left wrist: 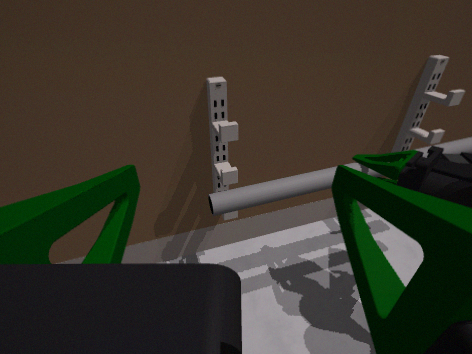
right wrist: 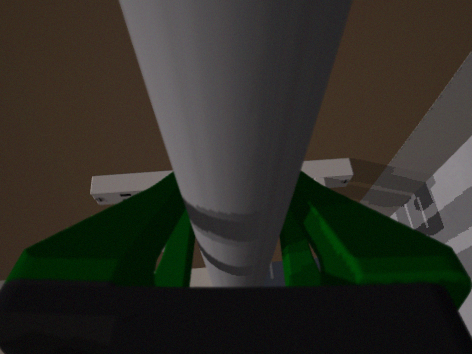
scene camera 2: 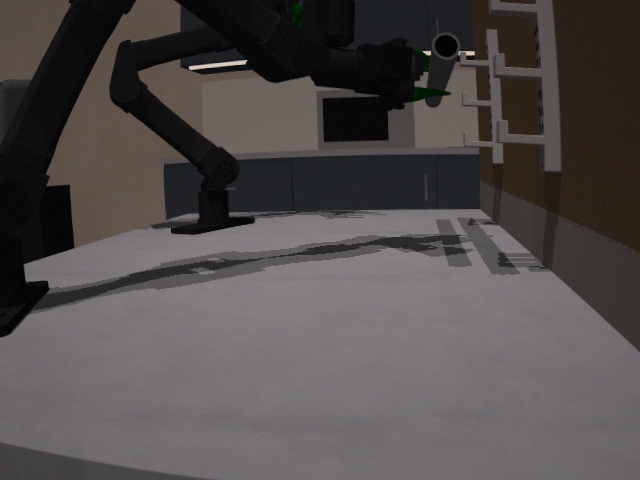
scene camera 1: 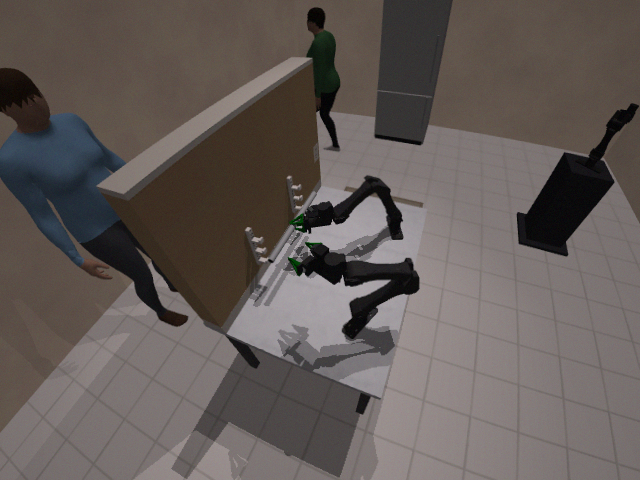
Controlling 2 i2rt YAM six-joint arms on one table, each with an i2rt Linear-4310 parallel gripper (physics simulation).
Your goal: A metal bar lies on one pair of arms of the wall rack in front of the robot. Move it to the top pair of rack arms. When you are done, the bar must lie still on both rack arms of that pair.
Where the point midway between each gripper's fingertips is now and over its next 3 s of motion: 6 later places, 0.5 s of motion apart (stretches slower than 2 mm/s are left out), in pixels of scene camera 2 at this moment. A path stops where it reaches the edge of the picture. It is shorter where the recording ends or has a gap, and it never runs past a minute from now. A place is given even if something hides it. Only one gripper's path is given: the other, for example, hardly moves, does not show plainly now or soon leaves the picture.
My right gripper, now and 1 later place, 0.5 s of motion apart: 449, 83; 452, 72
